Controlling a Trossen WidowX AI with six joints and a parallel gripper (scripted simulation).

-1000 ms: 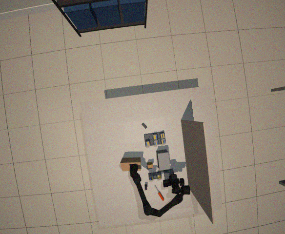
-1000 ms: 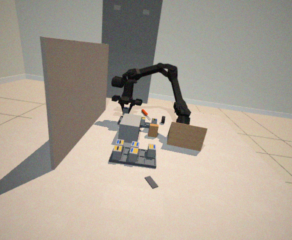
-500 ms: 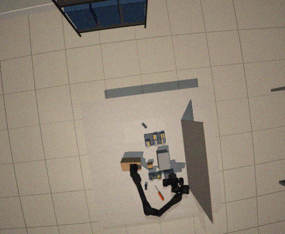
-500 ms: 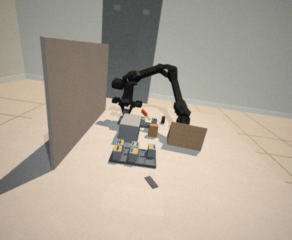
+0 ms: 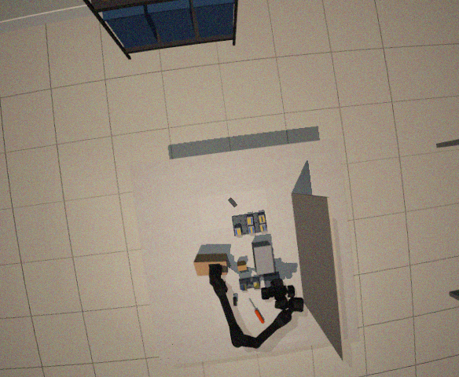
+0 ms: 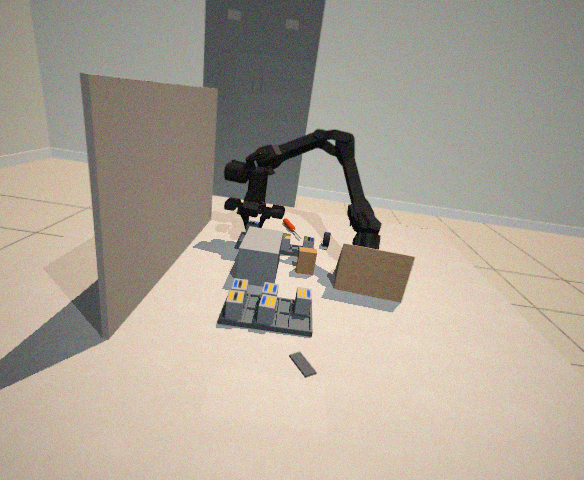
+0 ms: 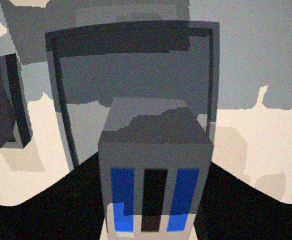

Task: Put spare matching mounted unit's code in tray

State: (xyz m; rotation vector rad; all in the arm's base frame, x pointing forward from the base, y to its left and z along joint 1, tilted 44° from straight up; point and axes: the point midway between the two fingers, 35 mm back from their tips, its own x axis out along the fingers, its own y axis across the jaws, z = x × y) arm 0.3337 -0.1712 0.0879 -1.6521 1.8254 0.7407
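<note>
The grey spare block is 20 mm above my gripper tip. Also, from my gripper tip: mounted unit (200 mm to the left, 60 mm behind, 20 mm above); then small orange box (180 mm behind, 140 mm to the left); then grey rimmed tray (30 mm below).
</note>
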